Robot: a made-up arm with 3 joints.
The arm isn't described. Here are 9 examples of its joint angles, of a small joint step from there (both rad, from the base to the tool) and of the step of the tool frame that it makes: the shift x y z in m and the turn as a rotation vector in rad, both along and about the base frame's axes.
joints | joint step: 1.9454 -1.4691 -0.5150 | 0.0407 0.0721 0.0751
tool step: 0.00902 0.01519 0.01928 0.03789 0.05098 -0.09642
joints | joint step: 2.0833 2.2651 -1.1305 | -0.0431 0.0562 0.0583
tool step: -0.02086 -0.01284 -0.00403 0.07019 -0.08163 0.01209
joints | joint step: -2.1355 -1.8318 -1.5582 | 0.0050 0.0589 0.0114
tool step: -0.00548 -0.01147 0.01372 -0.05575 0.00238 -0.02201
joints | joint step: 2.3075 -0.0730 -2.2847 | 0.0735 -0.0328 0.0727
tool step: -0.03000 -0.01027 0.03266 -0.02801 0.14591 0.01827
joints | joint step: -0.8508 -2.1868 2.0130 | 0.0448 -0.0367 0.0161
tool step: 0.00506 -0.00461 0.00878 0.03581 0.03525 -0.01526
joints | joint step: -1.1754 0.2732 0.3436 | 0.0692 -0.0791 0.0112
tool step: -0.03558 0.01384 -0.04133 0.07084 0.08006 -0.03534
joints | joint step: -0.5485 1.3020 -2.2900 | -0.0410 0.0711 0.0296
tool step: -0.01156 0.01907 -0.00825 -0.06257 -0.03414 0.04438
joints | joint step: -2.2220 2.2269 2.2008 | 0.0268 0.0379 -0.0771
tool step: 0.00865 -0.00608 0.02856 -0.06628 0.07497 0.02581
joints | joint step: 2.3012 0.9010 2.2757 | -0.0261 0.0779 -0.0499
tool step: -0.01401 -0.01202 -0.00094 0.03220 -0.05552 -0.08158
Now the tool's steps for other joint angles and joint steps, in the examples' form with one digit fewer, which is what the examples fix.
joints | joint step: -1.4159 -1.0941 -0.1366 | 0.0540 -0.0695 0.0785
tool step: -0.0214 0.0358 -0.0370 0.0812 0.0875 0.0573
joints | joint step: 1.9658 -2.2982 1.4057 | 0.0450 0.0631 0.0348
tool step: 0.0190 0.0061 0.0264 0.0468 0.0227 -0.0500
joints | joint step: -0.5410 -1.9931 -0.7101 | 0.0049 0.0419 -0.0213
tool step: -0.0044 -0.0139 0.0020 -0.0383 0.0132 0.0259
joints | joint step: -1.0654 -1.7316 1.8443 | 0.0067 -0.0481 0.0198
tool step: 0.0018 0.0006 0.0162 0.0515 0.0031 -0.0064
